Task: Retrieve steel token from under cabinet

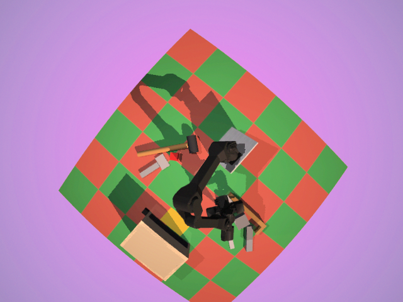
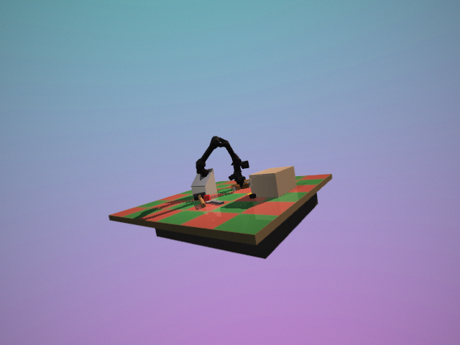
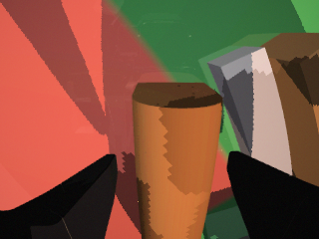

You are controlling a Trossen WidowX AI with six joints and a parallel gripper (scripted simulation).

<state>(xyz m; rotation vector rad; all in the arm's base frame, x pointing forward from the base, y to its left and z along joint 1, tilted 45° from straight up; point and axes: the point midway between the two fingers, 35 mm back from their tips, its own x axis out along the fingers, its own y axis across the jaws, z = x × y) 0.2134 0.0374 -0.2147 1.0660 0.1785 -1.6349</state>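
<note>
Now: gripper tip 4 cm past the pale bar and 1 cm to the right of it. Also, from my gripper tip: grey block (14 cm to the left, 1 cm above); grey bar (4 cm ahead, 25 cm to the left); red cube (1 cm behind, 38 cm to the right, 1 cm above).
</note>
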